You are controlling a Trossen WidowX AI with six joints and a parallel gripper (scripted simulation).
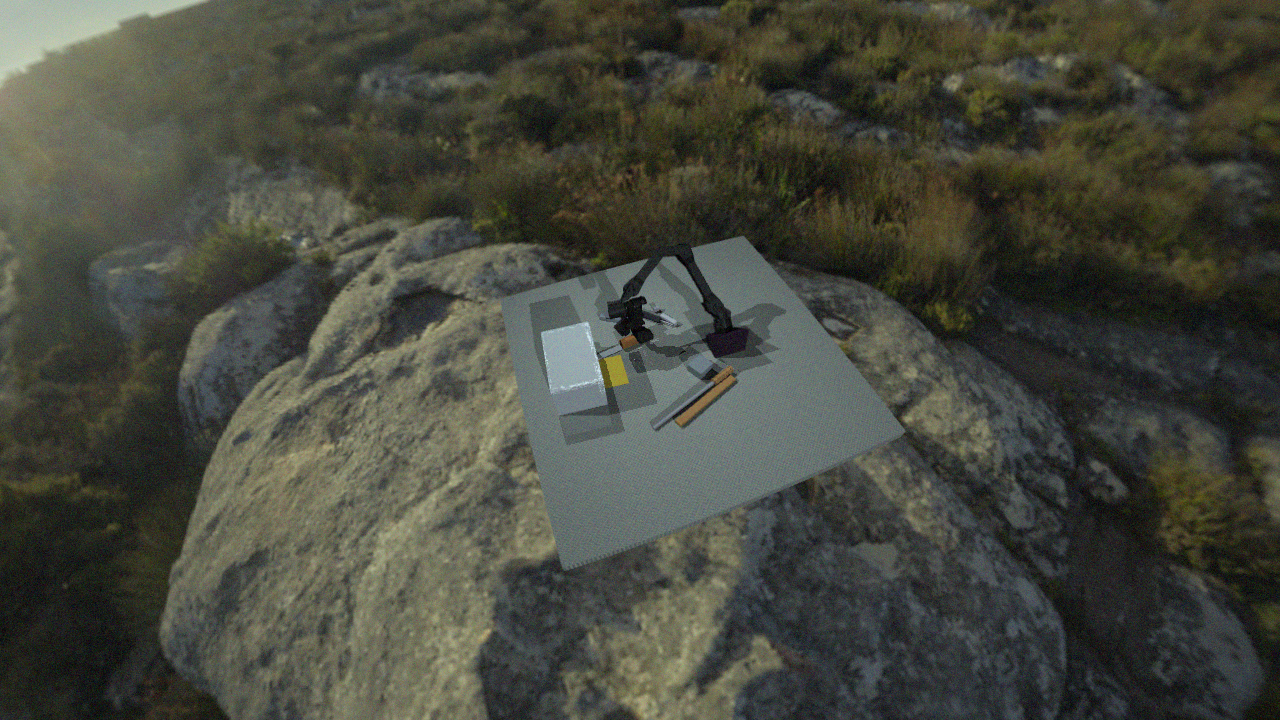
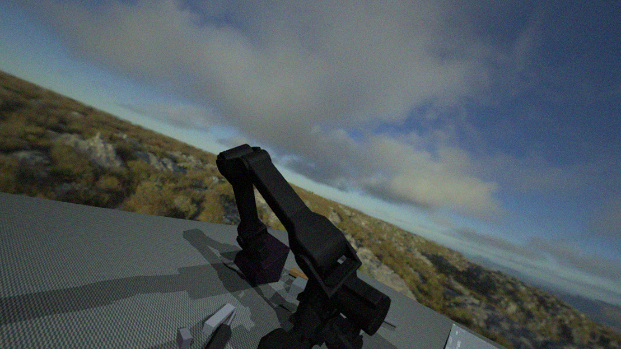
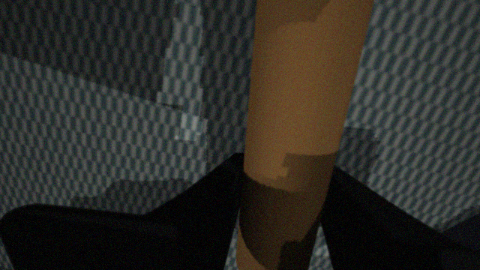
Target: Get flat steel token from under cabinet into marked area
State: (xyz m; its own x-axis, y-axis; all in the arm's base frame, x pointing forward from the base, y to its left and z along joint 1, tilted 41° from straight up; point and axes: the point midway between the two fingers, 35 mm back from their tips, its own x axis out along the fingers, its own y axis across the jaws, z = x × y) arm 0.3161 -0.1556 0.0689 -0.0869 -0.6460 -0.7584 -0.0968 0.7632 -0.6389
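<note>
Now: the grey bar 17 cm behind my gripper tip and 5 cm to the right of it. Also, from my gripper tip: grey block: 16 cm behind, 25 cm to the left, 1 cm above; then small grey cube: 15 cm behind, 13 cm to the right; then wooden stick: 12 cm behind, 39 cm to the left.
</note>
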